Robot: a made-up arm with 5 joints.
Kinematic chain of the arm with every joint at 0, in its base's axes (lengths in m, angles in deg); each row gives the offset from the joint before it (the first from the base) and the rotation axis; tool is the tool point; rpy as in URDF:
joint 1: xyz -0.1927 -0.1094 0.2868 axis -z
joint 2: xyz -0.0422 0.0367 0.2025 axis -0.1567 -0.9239 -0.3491
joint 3: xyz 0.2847 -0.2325 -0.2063 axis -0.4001 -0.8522 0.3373
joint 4: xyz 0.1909 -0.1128 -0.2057 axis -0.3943 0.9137 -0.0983
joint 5: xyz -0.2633 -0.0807 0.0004 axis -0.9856 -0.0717 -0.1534
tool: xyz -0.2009 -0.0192 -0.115 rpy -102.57 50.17 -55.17
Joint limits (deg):
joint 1: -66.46..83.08
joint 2: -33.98..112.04
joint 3: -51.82..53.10
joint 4: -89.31..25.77
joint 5: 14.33..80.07
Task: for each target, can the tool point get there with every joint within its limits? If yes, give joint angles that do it. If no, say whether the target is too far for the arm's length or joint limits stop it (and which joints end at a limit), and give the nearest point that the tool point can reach.
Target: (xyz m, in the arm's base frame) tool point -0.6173 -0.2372 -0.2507
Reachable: yes | joints 62.81 -21.57 6.86 -23.91 47.79
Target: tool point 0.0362 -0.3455 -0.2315
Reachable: yes | joints -12.57 25.31 -29.88 -48.28 23.46
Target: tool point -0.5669 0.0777 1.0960
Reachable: no: joint limits stop it (at a limit: joint 1, joint 2, joint 3, joint 4, joint 5) | nearest point -0.8071 -0.0146 1.4006 | short by 0.399 m
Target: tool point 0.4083 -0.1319 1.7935
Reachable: no: too far | nearest point 0.4341 -0.2593 1.3698 | short by 0.443 m
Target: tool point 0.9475 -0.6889 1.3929
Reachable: no: too far | nearest point 0.6129 -0.5188 1.1471 | short by 0.449 m
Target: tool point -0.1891 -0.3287 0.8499
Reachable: no: joint limits stop it (at a limit: joint 3, joint 4, joint 5) | nearest point -0.1862 -0.5045 0.4222 | short by 0.462 m
